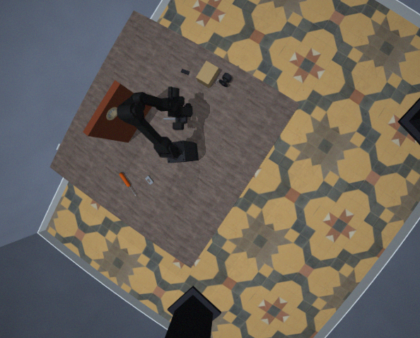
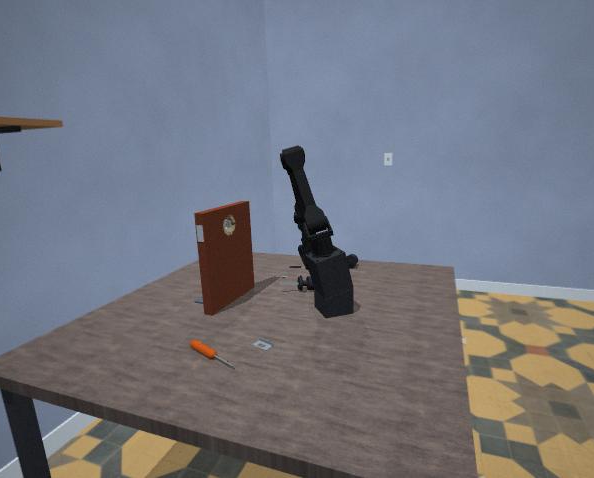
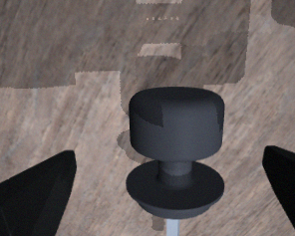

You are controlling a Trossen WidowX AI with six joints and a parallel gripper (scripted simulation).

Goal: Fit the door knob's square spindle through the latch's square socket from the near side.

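Now: hand 24 cm to the right of the grey latch, 23 cm short of it and 20 cm below it. Round my hand: small black piece: 23 cm to the right, 21 cm ahead, 10 cm below; then cardboard box: 30 cm to the right, 8 cm below, 7 cm ahead; then white latch plate: 39 cm to the left, 21 cm ahead, 20 cm above.
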